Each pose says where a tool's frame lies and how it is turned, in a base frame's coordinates. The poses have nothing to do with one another.
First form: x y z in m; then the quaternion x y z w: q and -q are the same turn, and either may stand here.
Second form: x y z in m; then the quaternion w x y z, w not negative. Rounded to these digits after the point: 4 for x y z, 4 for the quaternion.
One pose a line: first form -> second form
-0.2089 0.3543 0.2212 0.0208 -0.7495 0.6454 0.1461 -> -0.2089 0.3543 0.2212 0.1461 0.0208 -0.7495 0.6454
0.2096 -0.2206 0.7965 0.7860 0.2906 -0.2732 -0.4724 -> 0.2096 -0.2206 0.7965 0.4724 -0.7860 -0.2906 0.2732
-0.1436 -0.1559 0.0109 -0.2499 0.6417 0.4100 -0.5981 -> -0.1436 -0.1559 0.0109 0.5981 0.2499 -0.6417 -0.4100
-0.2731 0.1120 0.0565 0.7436 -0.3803 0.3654 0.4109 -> -0.2731 0.1120 0.0565 0.4109 0.7436 -0.3803 0.3654
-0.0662 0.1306 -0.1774 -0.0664 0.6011 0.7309 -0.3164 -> -0.0662 0.1306 -0.1774 0.3164 0.0664 -0.6011 -0.7309
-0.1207 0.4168 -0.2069 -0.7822 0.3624 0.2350 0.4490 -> -0.1207 0.4168 -0.2069 0.4490 -0.7822 0.3624 0.2350
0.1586 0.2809 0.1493 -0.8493 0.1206 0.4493 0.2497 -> 0.1586 0.2809 0.1493 0.2497 -0.8493 0.1206 0.4493
